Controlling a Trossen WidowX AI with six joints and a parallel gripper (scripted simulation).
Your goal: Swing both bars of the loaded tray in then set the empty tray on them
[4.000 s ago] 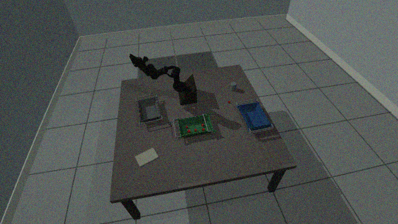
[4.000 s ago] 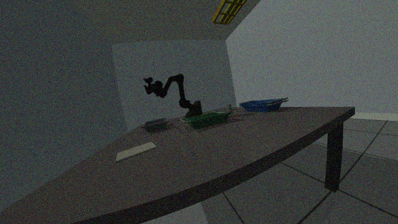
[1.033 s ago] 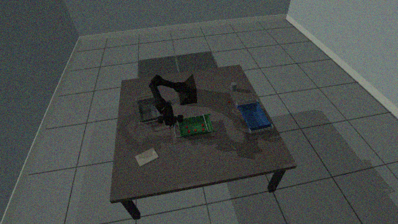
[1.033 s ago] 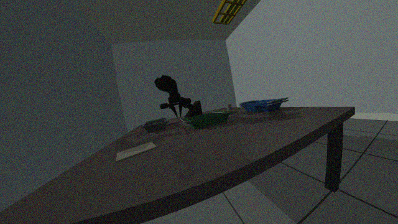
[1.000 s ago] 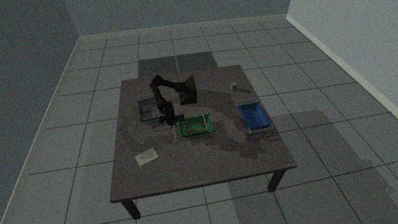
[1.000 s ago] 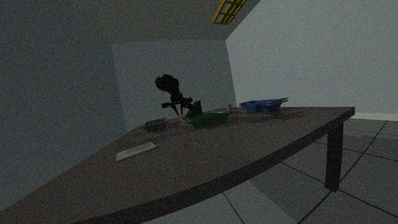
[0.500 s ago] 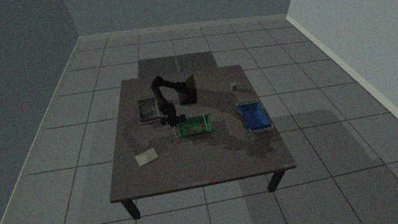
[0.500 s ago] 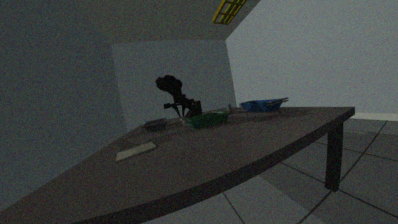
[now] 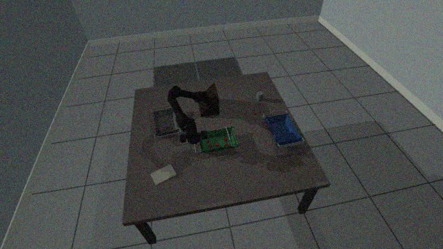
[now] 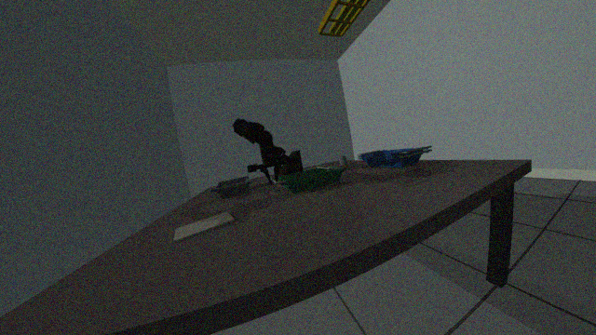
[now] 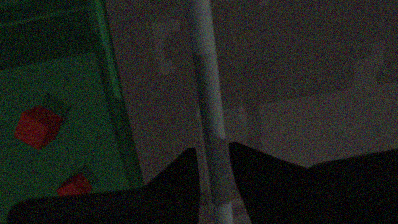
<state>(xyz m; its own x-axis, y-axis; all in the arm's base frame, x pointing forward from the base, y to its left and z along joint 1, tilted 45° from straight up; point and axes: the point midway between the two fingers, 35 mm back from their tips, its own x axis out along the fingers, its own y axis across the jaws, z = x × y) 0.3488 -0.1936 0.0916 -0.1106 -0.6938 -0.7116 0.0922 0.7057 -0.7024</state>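
The grey tray is 29 cm behind my gripper tip and 17 cm to the right of it. From my gripper tip the other things lie so: red block 19 cm behind, 55 cm to the left, 3 cm below; then pale flat card 16 cm ahead, 25 cm to the right, 4 cm below.
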